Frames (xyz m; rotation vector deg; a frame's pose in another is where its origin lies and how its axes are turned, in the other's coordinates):
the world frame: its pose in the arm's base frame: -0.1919 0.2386 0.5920 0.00 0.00 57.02
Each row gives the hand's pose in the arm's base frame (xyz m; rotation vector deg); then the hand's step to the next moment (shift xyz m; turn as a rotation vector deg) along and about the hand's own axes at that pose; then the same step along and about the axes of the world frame.
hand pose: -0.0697 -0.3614 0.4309 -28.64 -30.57 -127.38
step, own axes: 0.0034 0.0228 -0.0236 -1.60 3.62 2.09
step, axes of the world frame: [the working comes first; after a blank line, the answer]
step, axes of the arm's base frame: 0.0111 -0.0282 -0.0131 4.14 -0.15 1.71

-0.0176 -0.0246 -0.0131 2.12 -3.55 1.71
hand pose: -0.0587 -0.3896 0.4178 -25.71 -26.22 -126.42
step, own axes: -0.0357 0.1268 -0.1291 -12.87 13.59 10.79
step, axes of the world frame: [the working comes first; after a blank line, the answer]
step, axes of the arm's base frame: 0.0996 -0.1125 -0.1070 20.13 5.28 5.80

-0.0402 -0.1448 -0.1070 15.39 -14.01 5.80
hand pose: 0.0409 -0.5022 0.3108 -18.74 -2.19 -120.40
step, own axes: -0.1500 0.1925 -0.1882 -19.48 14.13 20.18
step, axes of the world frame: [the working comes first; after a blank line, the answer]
step, axes of the arm's base frame: 0.1953 -0.0060 -0.2383 25.87 11.99 13.16

0.1013 -0.1671 -0.2383 24.14 -15.18 13.16
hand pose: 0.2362 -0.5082 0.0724 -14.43 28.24 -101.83
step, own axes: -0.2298 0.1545 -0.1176 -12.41 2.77 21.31
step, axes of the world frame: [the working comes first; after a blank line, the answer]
step, axes of the arm's base frame: 0.1453 0.2135 -0.1544 14.62 7.21 18.71

0.2581 -0.0057 -0.1544 14.01 -8.34 18.71
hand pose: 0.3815 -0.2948 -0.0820 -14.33 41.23 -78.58
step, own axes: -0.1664 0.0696 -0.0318 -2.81 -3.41 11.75
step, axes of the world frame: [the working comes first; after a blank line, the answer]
step, axes of the arm's base frame: 0.0322 0.1800 -0.0101 4.21 -0.89 11.79

0.1685 0.0710 -0.0101 1.55 -4.02 11.79
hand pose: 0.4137 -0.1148 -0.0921 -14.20 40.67 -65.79
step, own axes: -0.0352 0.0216 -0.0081 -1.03 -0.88 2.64
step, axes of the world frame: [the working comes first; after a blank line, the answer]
step, axes of the arm's base frame: 0.0032 0.0418 -0.0039 0.77 0.11 2.86

0.0368 0.0201 -0.0039 0.51 -0.59 2.86
